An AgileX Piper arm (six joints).
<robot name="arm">
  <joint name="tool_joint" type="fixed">
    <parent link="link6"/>
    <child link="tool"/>
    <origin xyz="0 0 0" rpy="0 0 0"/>
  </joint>
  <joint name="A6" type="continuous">
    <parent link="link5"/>
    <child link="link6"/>
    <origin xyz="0 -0.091 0" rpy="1.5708 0 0"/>
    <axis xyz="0 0 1"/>
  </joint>
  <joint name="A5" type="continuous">
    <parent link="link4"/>
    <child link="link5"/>
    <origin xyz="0 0 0" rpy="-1.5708 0 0"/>
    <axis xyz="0 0 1"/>
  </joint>
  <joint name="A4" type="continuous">
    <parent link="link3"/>
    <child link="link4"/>
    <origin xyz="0.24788 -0.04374 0" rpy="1.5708 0 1.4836"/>
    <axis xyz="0 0 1"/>
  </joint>
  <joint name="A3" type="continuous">
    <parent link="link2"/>
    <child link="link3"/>
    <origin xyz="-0.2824 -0.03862 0" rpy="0 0 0"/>
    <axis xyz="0 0 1"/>
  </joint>
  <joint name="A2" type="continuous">
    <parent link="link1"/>
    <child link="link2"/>
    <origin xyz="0 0 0" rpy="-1.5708 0 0"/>
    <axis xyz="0 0 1"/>
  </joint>
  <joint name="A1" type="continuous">
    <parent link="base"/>
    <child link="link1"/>
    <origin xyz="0 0 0.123" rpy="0 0 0"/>
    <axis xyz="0 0 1"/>
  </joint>
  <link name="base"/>
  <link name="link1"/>
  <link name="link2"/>
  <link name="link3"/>
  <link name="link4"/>
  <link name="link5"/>
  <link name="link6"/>
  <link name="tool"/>
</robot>
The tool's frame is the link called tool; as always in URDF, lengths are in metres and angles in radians. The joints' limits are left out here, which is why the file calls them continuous.
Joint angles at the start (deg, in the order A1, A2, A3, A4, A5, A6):
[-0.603 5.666 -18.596 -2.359 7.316 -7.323]
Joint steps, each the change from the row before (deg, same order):
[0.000 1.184 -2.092 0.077 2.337 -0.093]
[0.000 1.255 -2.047 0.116 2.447 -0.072]
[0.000 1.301 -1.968 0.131 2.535 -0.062]
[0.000 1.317 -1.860 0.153 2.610 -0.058]
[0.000 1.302 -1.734 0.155 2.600 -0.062]
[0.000 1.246 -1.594 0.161 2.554 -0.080]
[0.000 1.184 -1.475 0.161 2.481 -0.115]
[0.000 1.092 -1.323 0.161 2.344 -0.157]
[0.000 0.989 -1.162 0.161 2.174 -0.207]
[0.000 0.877 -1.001 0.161 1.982 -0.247]
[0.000 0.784 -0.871 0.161 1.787 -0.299]
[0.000 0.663 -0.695 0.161 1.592 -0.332]
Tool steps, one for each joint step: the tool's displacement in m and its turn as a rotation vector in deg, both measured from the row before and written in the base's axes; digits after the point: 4 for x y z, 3 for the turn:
[0.0002 -0.0001 0.0071 0.026 1.427 -0.082]
[0.0006 -0.0001 0.0066 0.087 1.653 -0.062]
[0.0009 -0.0001 0.0059 0.113 1.866 -0.050]
[0.0012 -0.0001 0.0051 0.138 2.065 -0.034]
[0.0014 -0.0001 0.0044 0.135 2.166 -0.023]
[0.0015 0.0000 0.0037 0.120 2.205 -0.010]
[0.0015 0.0000 0.0031 0.081 2.190 0.004]
[0.0014 0.0000 0.0026 0.035 2.114 0.021]
[0.0013 0.0000 0.0020 -0.019 2.003 0.042]
[0.0012 0.0001 0.0015 -0.063 1.861 0.064]
[0.0011 0.0001 0.0012 -0.118 1.703 0.088]
[0.0009 0.0001 0.0007 -0.153 1.564 0.110]

